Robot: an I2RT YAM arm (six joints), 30 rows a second.
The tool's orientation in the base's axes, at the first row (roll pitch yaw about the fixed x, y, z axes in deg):
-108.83 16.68 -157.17
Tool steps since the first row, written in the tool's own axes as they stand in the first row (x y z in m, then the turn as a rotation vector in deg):
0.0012 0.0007 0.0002 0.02 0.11 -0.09
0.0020 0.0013 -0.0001 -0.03 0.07 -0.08
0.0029 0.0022 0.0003 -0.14 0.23 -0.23
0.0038 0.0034 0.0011 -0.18 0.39 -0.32
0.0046 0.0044 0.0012 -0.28 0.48 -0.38
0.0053 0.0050 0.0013 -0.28 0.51 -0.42
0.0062 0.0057 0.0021 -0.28 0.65 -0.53
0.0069 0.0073 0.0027 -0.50 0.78 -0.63
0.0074 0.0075 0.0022 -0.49 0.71 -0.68
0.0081 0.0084 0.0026 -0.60 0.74 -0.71
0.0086 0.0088 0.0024 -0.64 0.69 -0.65
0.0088 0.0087 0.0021 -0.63 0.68 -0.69
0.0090 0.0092 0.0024 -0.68 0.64 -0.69
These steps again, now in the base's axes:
-0.0009 -0.0003 -0.0010 -0.04 0.11 -0.08
-0.0016 -0.0001 -0.0017 0.00 0.11 -0.03
-0.0021 -0.0004 -0.0029 0.05 0.34 -0.10
-0.0024 -0.0010 -0.0045 0.06 0.49 -0.20
-0.0030 -0.0009 -0.0057 0.14 0.62 -0.24
-0.0035 -0.0010 -0.0065 0.12 0.66 -0.25
-0.0038 -0.0018 -0.0076 0.09 0.81 -0.35
-0.0040 -0.0019 -0.0094 0.25 1.03 -0.37
-0.0046 -0.0016 -0.0096 0.21 1.04 -0.29
-0.0049 -0.0018 -0.0107 0.30 1.11 -0.28
-0.0054 -0.0017 -0.0112 0.36 1.06 -0.24
-0.0057 -0.0015 -0.0111 0.33 1.09 -0.22
-0.0057 -0.0016 -0.0117 0.37 1.09 -0.17

